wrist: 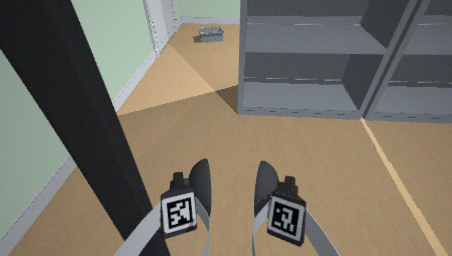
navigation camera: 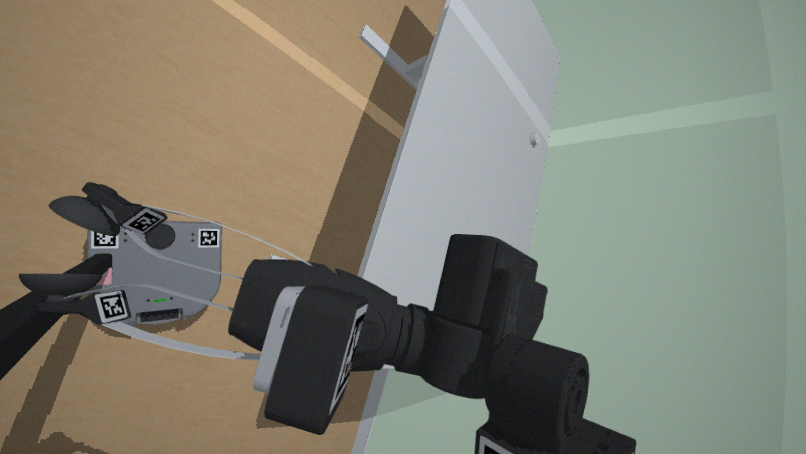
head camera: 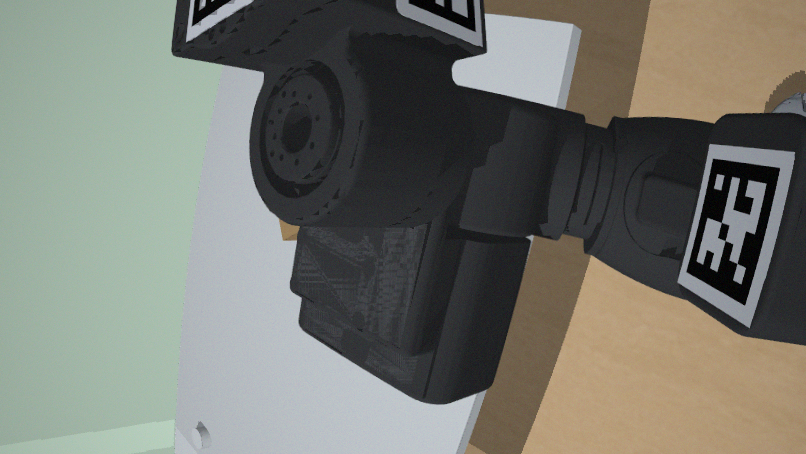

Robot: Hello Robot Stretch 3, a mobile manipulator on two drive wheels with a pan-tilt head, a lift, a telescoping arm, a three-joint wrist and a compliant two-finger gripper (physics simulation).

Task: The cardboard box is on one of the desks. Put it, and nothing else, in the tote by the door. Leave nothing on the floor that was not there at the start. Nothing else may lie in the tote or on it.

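Where they show: gripper, fingertip midpoint: (navigation camera: 47, 238); robot's base, link origin: (navigation camera: 160, 234).
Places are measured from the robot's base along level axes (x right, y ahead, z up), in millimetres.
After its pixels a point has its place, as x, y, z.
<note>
The cardboard box (head camera: 288, 231) @[739, -13, 770] shows as a small brown corner on the white desk (head camera: 225, 338) @[1034, 192, 720] (navigation camera: 451, 140) @[640, 309, 720] in the head view; my wrist hides the rest of it. The box does not show in the navigation view. My gripper (navigation camera: 73, 247) @[-65, 41, 966] (wrist: 233, 178) @[-65, 41, 966] is open and empty. It is over the floor side, beside the desk and above my base, pointing away from the box. The grey tote (wrist: 211, 35) stands far off on the floor at the top of the wrist view, near a white frame by the wall.
A small white knob (head camera: 200, 435) @[1145, 427, 743] (navigation camera: 534, 139) @[1144, 430, 741] is on the desk near the wall edge. A grey shelf unit (wrist: 242, 65) stands at the right in the wrist view. My mast (wrist: 85, 100) crosses the left. A desk foot (navigation camera: 380, 47) @[880, 1013, 26] juts onto the floor. My wrist overhangs the desk.
</note>
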